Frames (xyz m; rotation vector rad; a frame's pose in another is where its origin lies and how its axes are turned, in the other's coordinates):
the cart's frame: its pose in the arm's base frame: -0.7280 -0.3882 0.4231 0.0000 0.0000 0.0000
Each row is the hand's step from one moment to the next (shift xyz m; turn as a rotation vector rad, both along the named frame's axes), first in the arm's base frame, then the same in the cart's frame.
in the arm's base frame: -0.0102 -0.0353 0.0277 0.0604 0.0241 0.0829
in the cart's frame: -0.0102 -0.0353 0.0277 0.0604 0.0241 0.0829
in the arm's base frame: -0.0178 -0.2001 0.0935 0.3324 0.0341 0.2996
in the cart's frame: -0.0178 -0.2001 0.0935 0.3324 0.0341 0.2996
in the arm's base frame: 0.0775 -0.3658 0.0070 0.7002 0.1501 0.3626
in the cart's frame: 0.0775 -0.3658 0.0070 0.7002 0.1501 0.3626
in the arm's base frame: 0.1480 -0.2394 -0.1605 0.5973 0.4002 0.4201
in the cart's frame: 0.1480 -0.2394 -0.1605 0.5973 0.4002 0.4201
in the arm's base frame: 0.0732 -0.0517 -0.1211 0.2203 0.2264 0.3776
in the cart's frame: 0.0732 -0.0517 -0.1211 0.2203 0.2264 0.3776
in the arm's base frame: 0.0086 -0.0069 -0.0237 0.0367 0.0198 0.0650
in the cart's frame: 0.0086 -0.0069 -0.0237 0.0367 0.0198 0.0650
